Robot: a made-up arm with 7 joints.
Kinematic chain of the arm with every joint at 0, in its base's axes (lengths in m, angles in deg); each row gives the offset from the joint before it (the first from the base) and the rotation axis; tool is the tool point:
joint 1: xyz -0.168 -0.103 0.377 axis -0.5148 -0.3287 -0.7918
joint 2: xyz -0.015 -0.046 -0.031 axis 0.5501 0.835 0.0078
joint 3: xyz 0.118 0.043 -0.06 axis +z
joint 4: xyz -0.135 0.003 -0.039 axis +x
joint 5: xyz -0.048 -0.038 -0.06 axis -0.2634 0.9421 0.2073
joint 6: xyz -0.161 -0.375 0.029 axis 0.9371 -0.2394 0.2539
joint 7: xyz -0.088 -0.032 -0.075 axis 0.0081 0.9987 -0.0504
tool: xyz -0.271 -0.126 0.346
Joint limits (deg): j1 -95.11..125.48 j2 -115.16..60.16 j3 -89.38..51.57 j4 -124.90..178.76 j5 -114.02..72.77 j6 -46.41..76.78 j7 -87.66..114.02
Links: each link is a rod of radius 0.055 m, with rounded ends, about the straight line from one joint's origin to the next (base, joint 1, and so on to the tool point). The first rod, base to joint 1, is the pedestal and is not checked.
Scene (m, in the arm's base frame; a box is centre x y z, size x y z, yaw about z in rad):
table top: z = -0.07
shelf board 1: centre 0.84 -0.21 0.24 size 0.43 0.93 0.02 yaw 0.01
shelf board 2: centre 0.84 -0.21 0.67 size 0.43 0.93 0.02 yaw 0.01
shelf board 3: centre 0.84 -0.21 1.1 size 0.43 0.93 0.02 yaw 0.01
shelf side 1: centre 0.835 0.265 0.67 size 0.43 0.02 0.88 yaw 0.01
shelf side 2: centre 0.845 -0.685 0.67 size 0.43 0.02 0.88 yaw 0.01
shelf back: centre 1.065 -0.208 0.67 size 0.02 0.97 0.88 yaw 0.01
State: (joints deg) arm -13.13 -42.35 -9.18 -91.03 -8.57 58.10 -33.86
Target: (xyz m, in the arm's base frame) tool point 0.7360 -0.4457 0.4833
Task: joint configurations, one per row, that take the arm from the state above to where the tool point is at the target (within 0.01 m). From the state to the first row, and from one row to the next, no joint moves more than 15 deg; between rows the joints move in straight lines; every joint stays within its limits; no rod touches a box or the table.
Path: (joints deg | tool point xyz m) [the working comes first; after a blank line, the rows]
Joints at the target: -49.95 -38.58 51.57 -75.57 -58.59 65.06 -39.25
Straight joint move there: touches shelf side 2.

1: -21.61 -42.50 0.67 -92.67 -23.10 62.77 -45.41 | -0.6934 -0.7878 0.4928
2: -30.08 -42.65 10.52 -94.30 -37.62 67.44 -56.95 | -0.2246 -0.9333 0.5180
3: -38.56 -42.80 20.37 -95.94 -52.15 72.11 -68.50 | 0.2193 -0.7907 0.5105
4: -47.03 -42.95 30.22 -97.57 -66.67 76.78 -80.04 | 0.4752 -0.4483 0.4834
5: -48.00 -41.49 37.33 -90.24 -63.98 72.87 -66.44 | 0.5712 -0.4612 0.4933
6: -48.97 -40.03 44.45 -82.90 -61.28 68.97 -52.85 | 0.6594 -0.4608 0.4915
7: -49.95 -38.58 51.57 -75.57 -58.59 65.06 -39.25 | 0.7360 -0.4457 0.4834

